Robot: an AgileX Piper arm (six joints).
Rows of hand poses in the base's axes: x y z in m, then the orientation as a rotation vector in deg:
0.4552, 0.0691, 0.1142, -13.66, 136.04, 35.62
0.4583, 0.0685, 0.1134, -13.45, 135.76, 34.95
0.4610, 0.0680, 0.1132, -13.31, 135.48, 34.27
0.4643, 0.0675, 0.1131, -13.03, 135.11, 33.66
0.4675, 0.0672, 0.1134, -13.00, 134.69, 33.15
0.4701, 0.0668, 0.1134, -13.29, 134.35, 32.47
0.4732, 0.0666, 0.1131, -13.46, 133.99, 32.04
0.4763, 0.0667, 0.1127, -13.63, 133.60, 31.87
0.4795, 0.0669, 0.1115, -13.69, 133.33, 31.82
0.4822, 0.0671, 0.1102, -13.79, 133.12, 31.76
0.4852, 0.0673, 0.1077, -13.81, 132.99, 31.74
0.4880, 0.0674, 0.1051, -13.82, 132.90, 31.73
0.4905, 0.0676, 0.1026, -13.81, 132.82, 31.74
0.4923, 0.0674, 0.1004, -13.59, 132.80, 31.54
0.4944, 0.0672, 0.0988, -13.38, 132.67, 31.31
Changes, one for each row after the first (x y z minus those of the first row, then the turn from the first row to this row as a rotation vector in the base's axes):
0.0031, -0.0006, -0.0008, -0.33, -0.41, -0.38
0.0058, -0.0011, -0.0010, -0.69, -0.83, -0.72
0.0091, -0.0016, -0.0011, -0.94, -1.29, -1.15
0.0123, -0.0019, -0.0008, -1.17, -1.81, -1.37
0.0149, -0.0023, -0.0008, -1.63, -2.33, -1.40
0.0180, -0.0025, -0.0011, -1.88, -2.79, -1.45
0.0211, -0.0024, -0.0015, -1.95, -3.22, -1.42
0.0243, -0.0022, -0.0027, -1.93, -3.50, -1.43
0.0270, -0.0020, -0.0040, -1.95, -3.72, -1.40
0.0300, -0.0018, -0.0065, -1.94, -3.85, -1.40
0.0328, -0.0017, -0.0091, -1.92, -3.94, -1.41
0.0353, -0.0015, -0.0116, -1.89, -4.01, -1.42
0.0371, -0.0017, -0.0138, -1.97, -4.06, -1.64
0.0392, -0.0019, -0.0154, -2.04, -4.21, -1.88

